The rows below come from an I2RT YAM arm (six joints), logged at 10 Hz.
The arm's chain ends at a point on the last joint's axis. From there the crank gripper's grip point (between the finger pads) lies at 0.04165 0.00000 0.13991 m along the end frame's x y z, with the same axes.
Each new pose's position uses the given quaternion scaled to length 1; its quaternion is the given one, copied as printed.
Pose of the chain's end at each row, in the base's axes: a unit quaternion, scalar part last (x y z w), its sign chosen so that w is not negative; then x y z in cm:
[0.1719 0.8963 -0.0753 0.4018 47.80 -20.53 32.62]
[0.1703 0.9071 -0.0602 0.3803 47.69 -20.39 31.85]
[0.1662 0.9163 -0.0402 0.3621 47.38 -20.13 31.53]
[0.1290 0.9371 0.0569 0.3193 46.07 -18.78 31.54]
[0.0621 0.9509 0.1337 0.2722 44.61 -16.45 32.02]
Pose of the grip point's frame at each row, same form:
[0.1719 0.8963 -0.0753 0.4018 54.94 -23.32 20.20]
[0.1703 0.9071 -0.0602 0.3803 54.34 -22.63 19.05]
[0.1662 0.9163 -0.0402 0.3621 53.63 -21.70 18.43]
[0.1290 0.9371 0.0569 0.3193 51.47 -17.28 18.06]
[0.0621 0.9509 0.1337 0.2722 48.57 -12.57 18.52]

